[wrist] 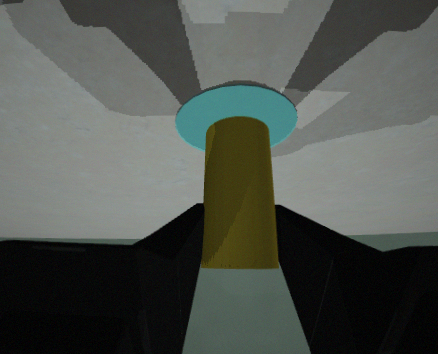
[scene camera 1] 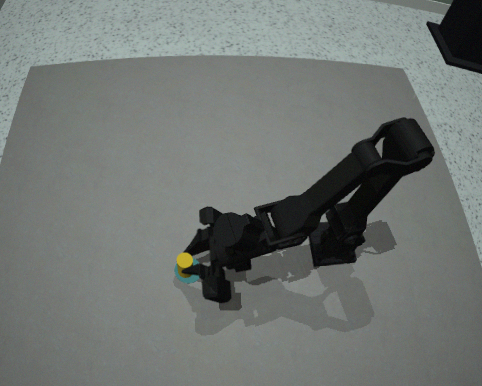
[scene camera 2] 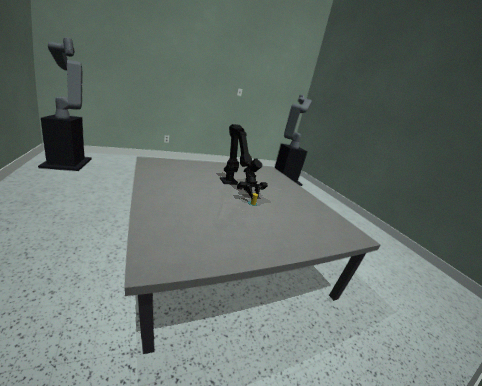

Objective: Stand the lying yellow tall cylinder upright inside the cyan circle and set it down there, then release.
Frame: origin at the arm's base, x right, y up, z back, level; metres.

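Seen in the pictures: gripper, fingertip midpoint: (wrist: 237, 213) (scene camera 1: 182, 264) (scene camera 2: 254, 198); arm's base, origin of the base link: (scene camera 1: 334, 243) (scene camera 2: 229, 179).
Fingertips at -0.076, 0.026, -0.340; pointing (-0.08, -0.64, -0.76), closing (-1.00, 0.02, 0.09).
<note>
Pixels of each thing's top centre, then the offset from my fingertips to it, as dx, dy, dz. "*": a spot on its surface instead. Level surfaces: height alone.
- yellow tall cylinder, middle of its top: (wrist: 241, 269) (scene camera 1: 184, 260) (scene camera 2: 255, 194) +0.000, +0.026, +0.005
- cyan circle, surface spot: (wrist: 196, 116) * +0.021, -0.040, +0.020
- grey table, its level: dy -0.041
The yellow tall cylinder (scene camera 1: 184, 262) (scene camera 2: 255, 198) (wrist: 239, 189) stands upright, its lower end on or just over the cyan circle (scene camera 1: 190, 279) (wrist: 196, 116). The cyan circle lies flat on the grey table (scene camera 1: 163, 153) (scene camera 2: 201, 230). My gripper (scene camera 1: 187, 263) (scene camera 2: 254, 191) (wrist: 237, 212) is shut on the cylinder, with one black finger on each side of it. In the wrist view the cylinder's far end sits within the circle's outline. I cannot tell whether the cylinder touches the table.
The black arm's base (scene camera 1: 335, 245) (scene camera 2: 229, 179) stands on the table behind the circle. Two grey robot arms on black pedestals (scene camera 2: 65, 142) (scene camera 2: 290, 158) stand on the floor beyond the table.
</note>
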